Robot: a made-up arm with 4 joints.
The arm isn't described. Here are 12 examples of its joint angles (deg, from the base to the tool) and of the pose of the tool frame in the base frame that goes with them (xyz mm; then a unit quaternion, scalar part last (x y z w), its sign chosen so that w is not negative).
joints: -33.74 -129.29 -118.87 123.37
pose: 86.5 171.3 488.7 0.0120 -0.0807 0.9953 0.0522
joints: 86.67 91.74 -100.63 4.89
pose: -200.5 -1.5 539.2 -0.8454 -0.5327 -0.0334 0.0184
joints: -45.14 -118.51 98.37 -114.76
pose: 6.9 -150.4 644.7 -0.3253 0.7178 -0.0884 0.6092
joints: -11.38 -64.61 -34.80 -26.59
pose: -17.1 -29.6 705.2 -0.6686 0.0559 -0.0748 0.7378
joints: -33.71 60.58 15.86 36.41
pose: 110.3 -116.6 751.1 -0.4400 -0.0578 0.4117 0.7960
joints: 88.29 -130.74 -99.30 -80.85
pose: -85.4 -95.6 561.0 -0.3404 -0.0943 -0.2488 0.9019
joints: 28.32 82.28 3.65 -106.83
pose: 105.6 48.0 610.5 0.9207 -0.3731 0.0042 0.1143
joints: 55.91 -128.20 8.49 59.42
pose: 108.7 180.9 502.2 0.8925 -0.3685 -0.2353 0.1109
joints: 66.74 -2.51 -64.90 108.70
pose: 155.8 -199.1 566.3 -0.2815 0.8684 0.3201 0.2535
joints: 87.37 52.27 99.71 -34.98
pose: 127.4 -112.1 506.7 0.3842 -0.6805 0.2418 0.5753
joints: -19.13 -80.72 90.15 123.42
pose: -148.4 102.0 443.8 0.6634 0.2653 -0.2953 0.6342
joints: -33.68 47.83 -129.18 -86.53
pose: -48.0 -6.7 479.0 0.2989 -0.2457 -0.5973 0.7025
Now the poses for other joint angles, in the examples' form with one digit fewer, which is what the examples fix.
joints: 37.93 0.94 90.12 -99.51
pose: 21 109 505 0.602 0.016 0.729 0.324
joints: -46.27 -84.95 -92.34 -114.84
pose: 60 -60 692 -0.412 -0.690 0.340 0.488
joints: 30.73 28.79 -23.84 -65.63
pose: 8 -30 440 0.609 -0.041 -0.058 0.790
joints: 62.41 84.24 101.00 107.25
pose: -200 -174 535 -0.304 -0.119 -0.419 0.847
